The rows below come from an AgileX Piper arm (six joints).
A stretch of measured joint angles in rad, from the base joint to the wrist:
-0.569 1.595 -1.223 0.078 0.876 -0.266
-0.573 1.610 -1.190 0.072 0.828 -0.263
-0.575 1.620 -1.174 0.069 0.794 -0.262
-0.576 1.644 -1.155 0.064 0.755 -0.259
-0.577 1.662 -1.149 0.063 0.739 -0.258
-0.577 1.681 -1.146 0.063 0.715 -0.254
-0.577 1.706 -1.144 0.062 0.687 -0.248
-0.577 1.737 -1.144 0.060 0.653 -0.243
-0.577 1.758 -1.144 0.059 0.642 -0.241
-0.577 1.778 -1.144 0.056 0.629 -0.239
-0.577 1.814 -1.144 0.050 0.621 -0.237
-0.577 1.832 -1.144 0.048 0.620 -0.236
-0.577 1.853 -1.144 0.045 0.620 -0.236
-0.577 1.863 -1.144 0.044 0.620 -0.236
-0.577 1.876 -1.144 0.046 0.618 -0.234
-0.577 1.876 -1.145 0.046 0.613 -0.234
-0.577 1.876 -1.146 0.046 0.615 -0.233
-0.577 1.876 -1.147 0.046 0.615 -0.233
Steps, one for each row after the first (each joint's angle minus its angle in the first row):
-0.004 0.015 0.033 -0.006 -0.048 0.003
-0.006 0.025 0.049 -0.009 -0.082 0.004
-0.007 0.049 0.068 -0.014 -0.121 0.007
-0.008 0.067 0.074 -0.015 -0.137 0.008
-0.008 0.086 0.077 -0.015 -0.161 0.012
-0.008 0.111 0.079 -0.016 -0.189 0.018
-0.008 0.142 0.079 -0.018 -0.223 0.023
-0.008 0.163 0.079 -0.019 -0.234 0.025
-0.008 0.183 0.079 -0.022 -0.247 0.027
-0.008 0.219 0.079 -0.028 -0.255 0.029
-0.008 0.237 0.079 -0.030 -0.256 0.030
-0.008 0.258 0.079 -0.033 -0.256 0.030
-0.008 0.268 0.079 -0.034 -0.256 0.030
-0.008 0.281 0.079 -0.032 -0.258 0.032
-0.008 0.281 0.078 -0.032 -0.263 0.032
-0.008 0.281 0.077 -0.032 -0.261 0.033
-0.008 0.281 0.076 -0.032 -0.261 0.033

